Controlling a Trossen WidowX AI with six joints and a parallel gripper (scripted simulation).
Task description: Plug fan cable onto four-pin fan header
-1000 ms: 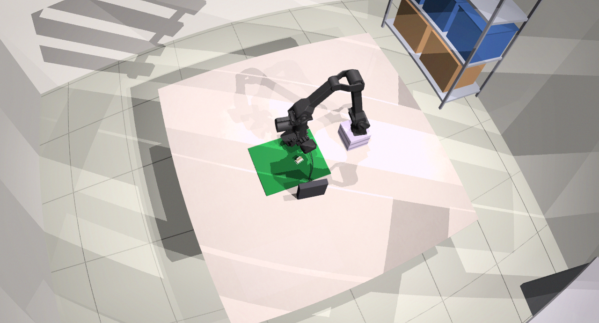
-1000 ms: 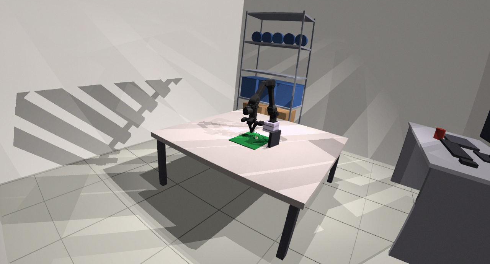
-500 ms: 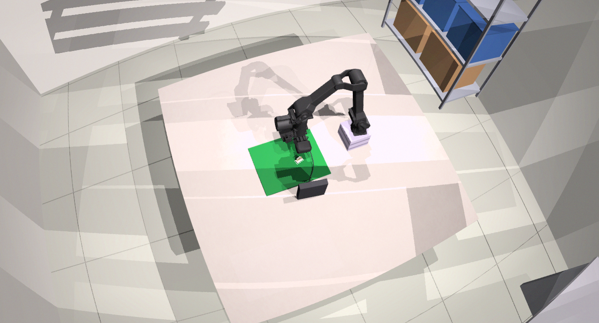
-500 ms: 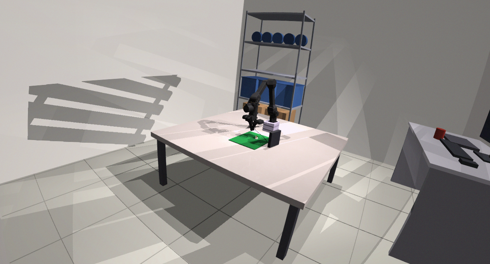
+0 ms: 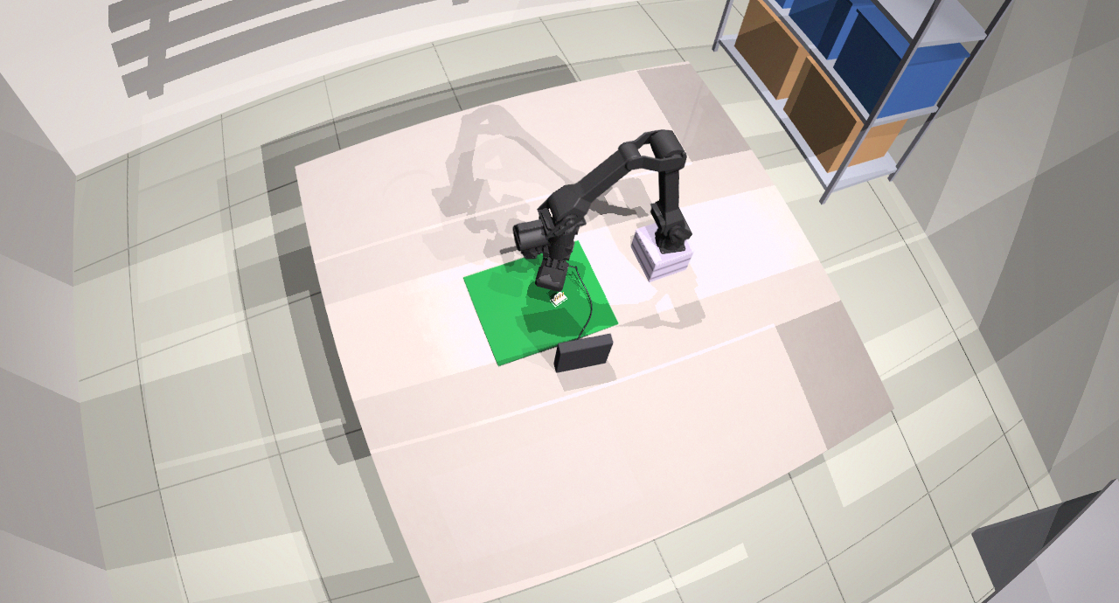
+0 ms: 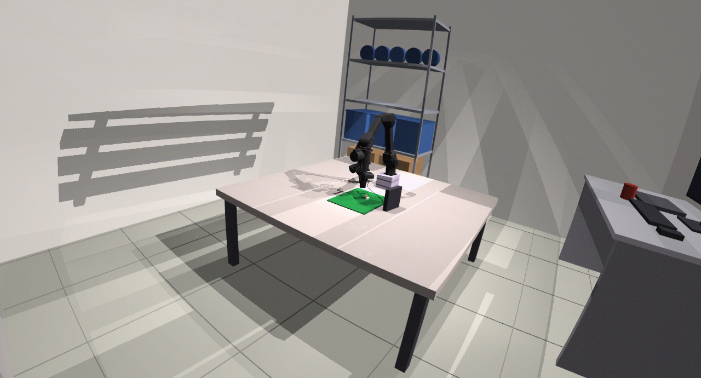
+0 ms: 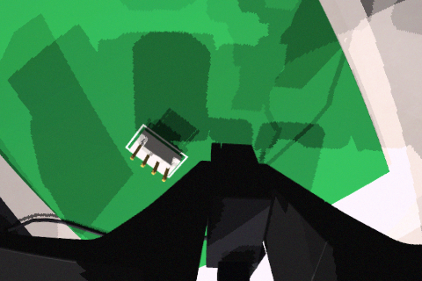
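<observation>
The black fan plug is 10 mm behind my gripper tip and 10 mm above it. Round my gripper tip: dark fan block 20 mm behind, 210 mm to the left, 10 mm below; then green board 40 mm ahead, 50 mm to the left, 80 mm below; then white four-pin header 50 mm to the left, 60 mm below.
</observation>
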